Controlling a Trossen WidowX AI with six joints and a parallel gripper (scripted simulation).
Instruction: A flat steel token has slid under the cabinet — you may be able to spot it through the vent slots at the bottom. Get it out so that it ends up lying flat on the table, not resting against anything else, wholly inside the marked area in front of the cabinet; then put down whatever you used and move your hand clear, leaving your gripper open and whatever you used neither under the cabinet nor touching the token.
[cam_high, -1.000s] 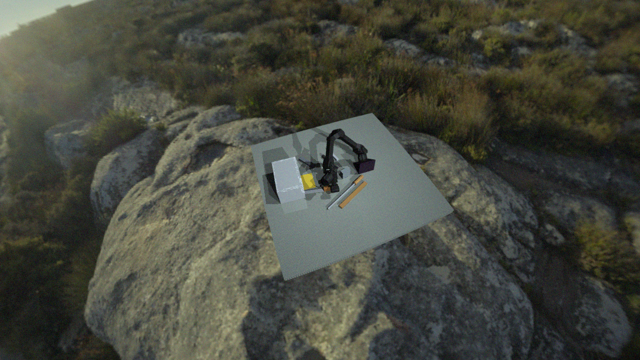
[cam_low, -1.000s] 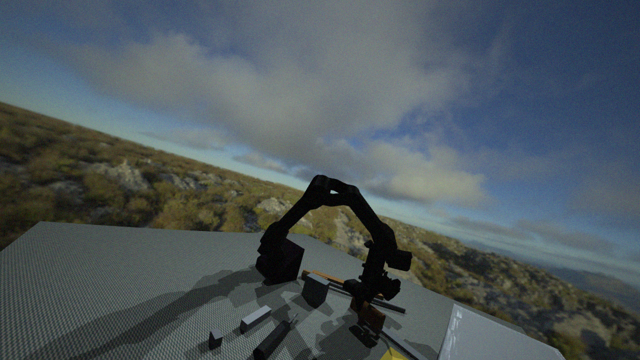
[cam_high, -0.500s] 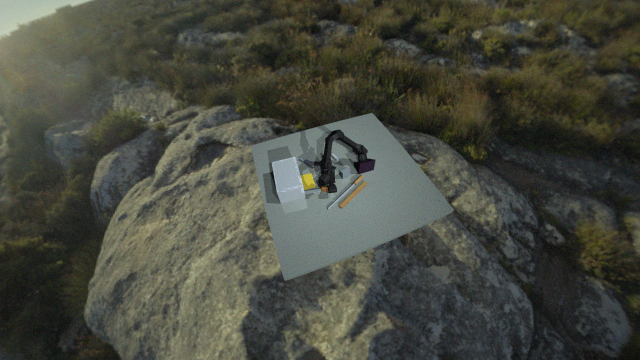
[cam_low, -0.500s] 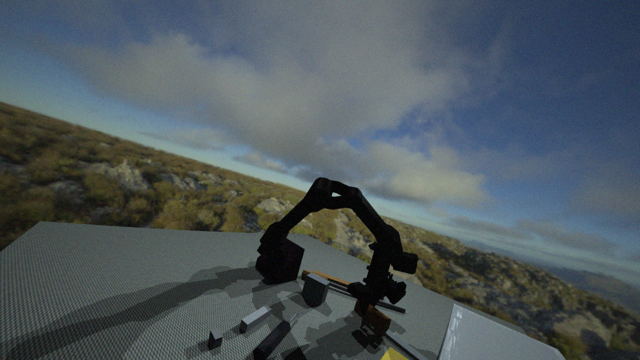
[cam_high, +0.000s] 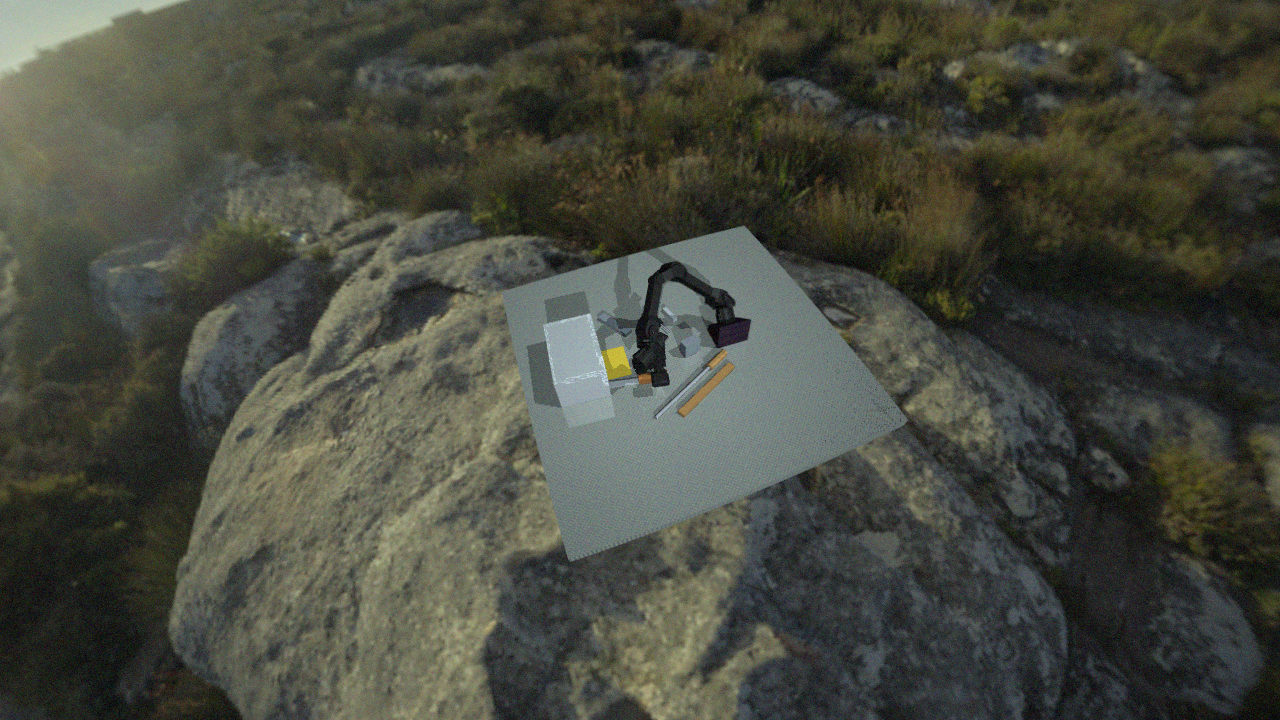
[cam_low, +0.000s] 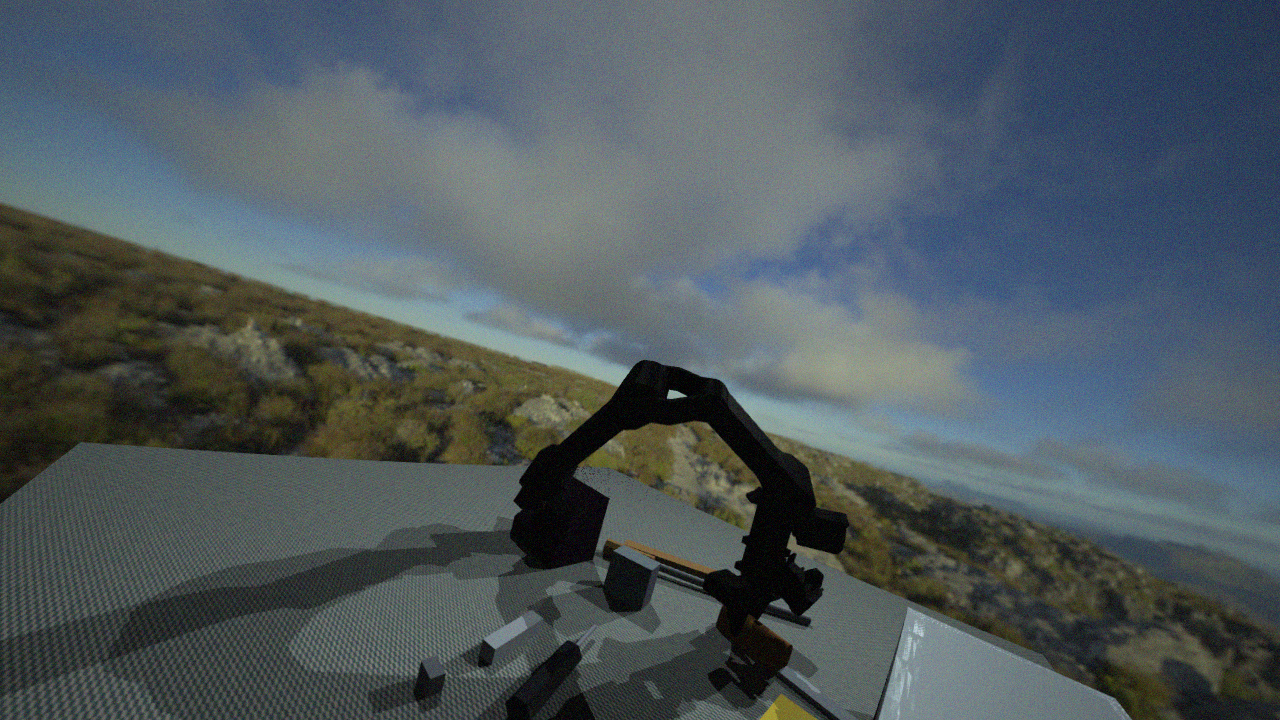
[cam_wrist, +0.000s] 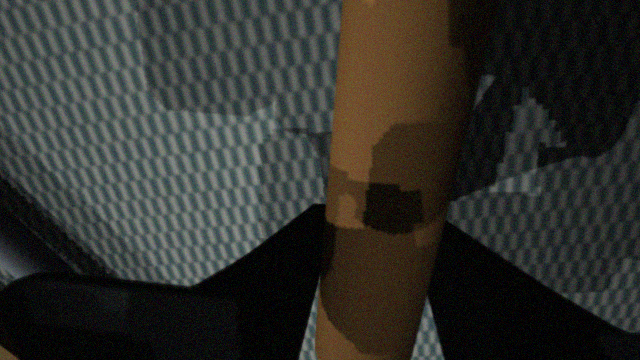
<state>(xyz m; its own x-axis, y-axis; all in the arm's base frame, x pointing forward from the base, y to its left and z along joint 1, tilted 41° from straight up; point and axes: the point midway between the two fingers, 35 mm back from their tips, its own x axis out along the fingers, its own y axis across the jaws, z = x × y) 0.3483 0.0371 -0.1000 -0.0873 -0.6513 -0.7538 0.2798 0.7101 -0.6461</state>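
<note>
Right now the wooden stick is 15 cm behind my gripper tip and 13 cm to the left of it. The rest, counted from my gripper tip: grey bar 28 cm to the right, 18 cm behind; grey block 17 cm behind, 7 cm to the right, 2 cm above; small grey cube 38 cm to the right, 18 cm behind.
</note>
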